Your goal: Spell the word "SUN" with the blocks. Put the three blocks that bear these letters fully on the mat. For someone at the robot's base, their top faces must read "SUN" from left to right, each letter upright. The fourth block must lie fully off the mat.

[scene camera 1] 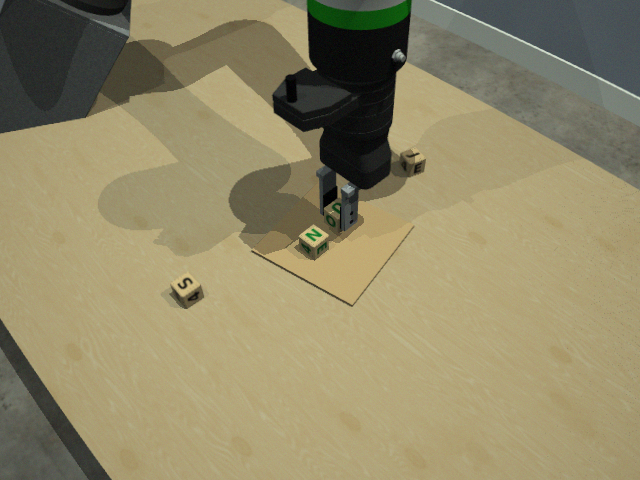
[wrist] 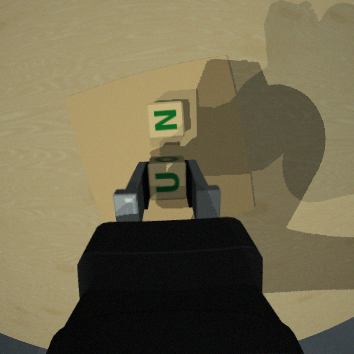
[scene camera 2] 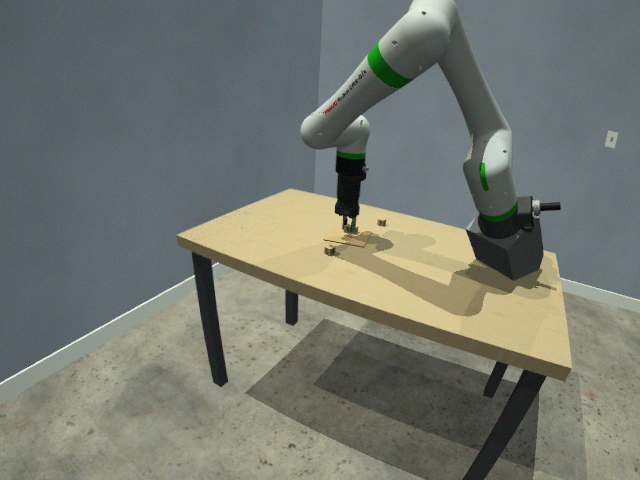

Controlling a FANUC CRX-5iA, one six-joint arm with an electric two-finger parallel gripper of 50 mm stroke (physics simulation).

Labels:
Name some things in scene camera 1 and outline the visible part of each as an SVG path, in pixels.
My gripper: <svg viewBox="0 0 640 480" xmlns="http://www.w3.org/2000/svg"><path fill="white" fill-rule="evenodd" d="M395 88L386 98L374 103L362 104L362 106L335 123L322 127L324 131L319 142L320 161L325 166L316 171L316 176L319 178L320 214L324 216L324 208L337 199L336 173L349 181L348 184L341 188L340 229L343 231L357 223L359 190L372 188L390 174L392 152L388 141L388 134L393 121Z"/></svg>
A mat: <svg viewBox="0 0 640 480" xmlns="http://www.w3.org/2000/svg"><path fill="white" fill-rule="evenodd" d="M318 181L252 249L252 252L353 307L414 228L414 225L358 199L357 223L346 231L338 233L324 223L324 216L320 214ZM313 224L329 235L329 249L316 260L310 258L299 248L299 235Z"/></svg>

